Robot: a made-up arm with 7 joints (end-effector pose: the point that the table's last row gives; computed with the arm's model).
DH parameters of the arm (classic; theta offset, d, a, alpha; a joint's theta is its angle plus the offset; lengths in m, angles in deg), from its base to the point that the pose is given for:
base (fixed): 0 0 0 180
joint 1: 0 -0.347 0 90
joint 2: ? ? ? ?
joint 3: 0 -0.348 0 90
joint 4: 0 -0.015 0 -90
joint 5: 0 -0.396 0 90
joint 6: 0 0 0 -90
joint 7: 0 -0.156 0 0
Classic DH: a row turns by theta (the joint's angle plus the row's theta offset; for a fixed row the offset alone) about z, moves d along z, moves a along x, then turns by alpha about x.
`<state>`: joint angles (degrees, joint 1 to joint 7).
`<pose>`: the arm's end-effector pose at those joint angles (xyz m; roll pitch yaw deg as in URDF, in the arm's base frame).
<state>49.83 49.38 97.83 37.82 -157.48 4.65 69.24</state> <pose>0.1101 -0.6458 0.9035 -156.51 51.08 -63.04</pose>
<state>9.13 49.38 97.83 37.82 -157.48 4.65 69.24</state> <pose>0.5046 -0.4178 0.9035 -156.51 51.08 -22.34</pose>
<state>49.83 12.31 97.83 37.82 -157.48 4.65 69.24</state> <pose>-0.1799 -0.3023 1.1313 -148.33 14.60 -58.36</pose>
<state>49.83 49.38 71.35 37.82 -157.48 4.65 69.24</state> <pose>0.1806 -0.7145 0.7893 -125.57 48.40 -21.76</pose>
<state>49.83 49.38 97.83 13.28 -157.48 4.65 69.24</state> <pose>0.3313 -0.5799 0.9443 177.90 50.51 -64.42</pose>
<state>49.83 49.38 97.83 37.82 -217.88 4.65 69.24</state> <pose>0.1046 -0.6387 0.9124 -129.76 7.91 -11.52</pose>
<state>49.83 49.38 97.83 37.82 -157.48 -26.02 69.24</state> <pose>0.0315 -0.6226 0.8942 -134.24 42.20 -71.93</pose>
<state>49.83 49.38 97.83 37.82 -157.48 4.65 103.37</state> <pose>0.1101 -0.6458 0.9035 158.31 51.68 -119.11</pose>
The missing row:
joint 2: 0 -0.008 0 -90
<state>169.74 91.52 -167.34 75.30 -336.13 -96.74 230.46</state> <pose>-0.5769 -0.1224 0.6633 73.32 19.90 65.39</pose>
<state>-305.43 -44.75 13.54 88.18 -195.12 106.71 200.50</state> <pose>-0.1873 0.0191 0.9326 -122.43 -43.05 -110.55</pose>
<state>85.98 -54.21 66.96 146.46 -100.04 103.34 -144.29</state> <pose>-0.1533 -0.0831 0.5541 154.20 -9.92 -143.96</pose>
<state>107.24 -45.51 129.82 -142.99 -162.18 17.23 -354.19</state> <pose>0.1449 -0.2670 0.4007 61.15 23.03 164.19</pose>
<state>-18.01 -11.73 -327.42 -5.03 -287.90 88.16 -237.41</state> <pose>-0.1702 -0.2156 1.0672 90.33 -16.46 -177.35</pose>
